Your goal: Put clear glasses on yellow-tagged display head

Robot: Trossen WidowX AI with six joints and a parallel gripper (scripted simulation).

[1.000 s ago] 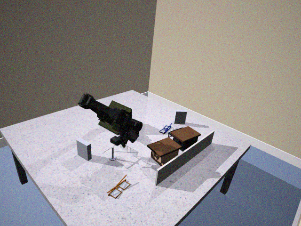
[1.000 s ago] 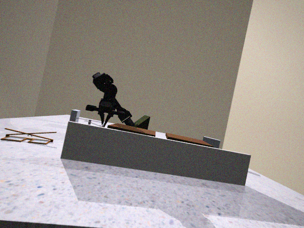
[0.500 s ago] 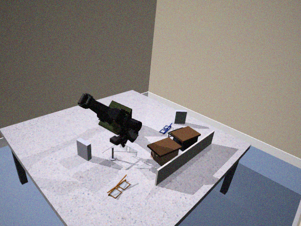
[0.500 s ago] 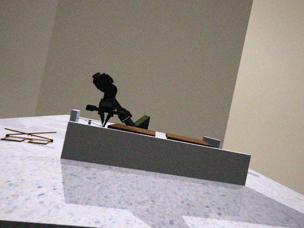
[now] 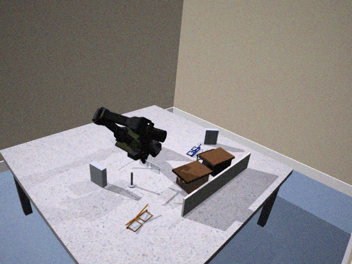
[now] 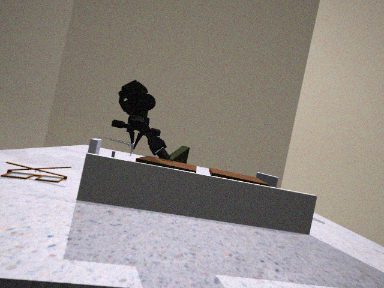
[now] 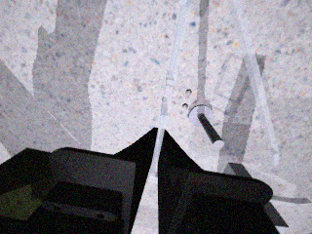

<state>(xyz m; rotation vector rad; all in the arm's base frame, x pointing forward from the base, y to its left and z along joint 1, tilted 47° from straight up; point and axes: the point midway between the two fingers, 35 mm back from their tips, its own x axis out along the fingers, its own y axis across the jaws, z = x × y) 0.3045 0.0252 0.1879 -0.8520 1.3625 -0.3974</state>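
The metal stand post is 9 cm below my gripper tip and 7 cm to the right of it. From my gripper tip the other things lie so: skin-coloured head: 17 cm to the left, 16 cm ahead, 5 cm below; then white wall: 29 cm to the left, 29 cm ahead, 6 cm below; then dark head: 39 cm to the left, 14 cm ahead, 5 cm below.
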